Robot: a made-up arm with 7 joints. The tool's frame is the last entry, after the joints.
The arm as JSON. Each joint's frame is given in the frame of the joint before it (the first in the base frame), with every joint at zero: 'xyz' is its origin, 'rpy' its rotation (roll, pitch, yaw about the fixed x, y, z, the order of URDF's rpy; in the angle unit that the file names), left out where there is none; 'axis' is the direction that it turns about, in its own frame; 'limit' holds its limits. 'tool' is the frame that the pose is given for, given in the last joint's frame.
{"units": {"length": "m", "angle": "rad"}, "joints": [
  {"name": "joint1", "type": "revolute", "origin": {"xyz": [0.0, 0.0, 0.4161]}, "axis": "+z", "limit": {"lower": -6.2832, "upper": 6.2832}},
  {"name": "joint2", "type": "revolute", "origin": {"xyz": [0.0, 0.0, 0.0], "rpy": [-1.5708, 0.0, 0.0]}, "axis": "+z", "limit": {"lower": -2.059, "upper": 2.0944}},
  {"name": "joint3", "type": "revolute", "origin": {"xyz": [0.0, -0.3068, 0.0], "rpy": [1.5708, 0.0, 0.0]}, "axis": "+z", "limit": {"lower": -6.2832, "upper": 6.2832}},
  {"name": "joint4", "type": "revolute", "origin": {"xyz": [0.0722, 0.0, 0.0], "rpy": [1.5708, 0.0, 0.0]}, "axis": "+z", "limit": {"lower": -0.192, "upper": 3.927}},
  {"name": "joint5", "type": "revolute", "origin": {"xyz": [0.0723, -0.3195, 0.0], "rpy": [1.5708, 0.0, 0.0]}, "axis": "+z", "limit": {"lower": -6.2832, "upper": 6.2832}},
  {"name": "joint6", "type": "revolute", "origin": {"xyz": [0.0, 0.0, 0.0], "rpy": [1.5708, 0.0, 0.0]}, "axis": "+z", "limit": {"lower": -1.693, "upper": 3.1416}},
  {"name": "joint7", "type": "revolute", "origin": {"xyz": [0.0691, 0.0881, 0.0], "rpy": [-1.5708, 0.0, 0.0]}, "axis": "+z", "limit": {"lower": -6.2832, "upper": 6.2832}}
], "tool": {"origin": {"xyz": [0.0, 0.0, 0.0]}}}
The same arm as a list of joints. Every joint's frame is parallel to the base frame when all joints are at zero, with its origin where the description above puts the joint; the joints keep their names.
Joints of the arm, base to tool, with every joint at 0 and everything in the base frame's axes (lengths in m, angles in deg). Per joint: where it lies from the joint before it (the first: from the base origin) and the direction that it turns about. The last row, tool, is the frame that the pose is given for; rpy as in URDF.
joint1: xyz 0 0 0.4161 axis +z
joint2: xyz 0 0 0 axis +y
joint3: xyz 0 0 0.3068 axis +z
joint4: xyz 0.0722 0 0 axis -y
joint5: xyz 0.0723 0 -0.3195 axis -z
joint6: xyz 0 0 0 axis +y
joint7: xyz 0.0691 0 -0.0881 axis -z
tool: xyz 0 0 0 rpy -180 0 0
Joint limits (deg, base to tool): -360..360 -117.97..120 -360..360 -11..225 -360..360 -97..180 -360..360

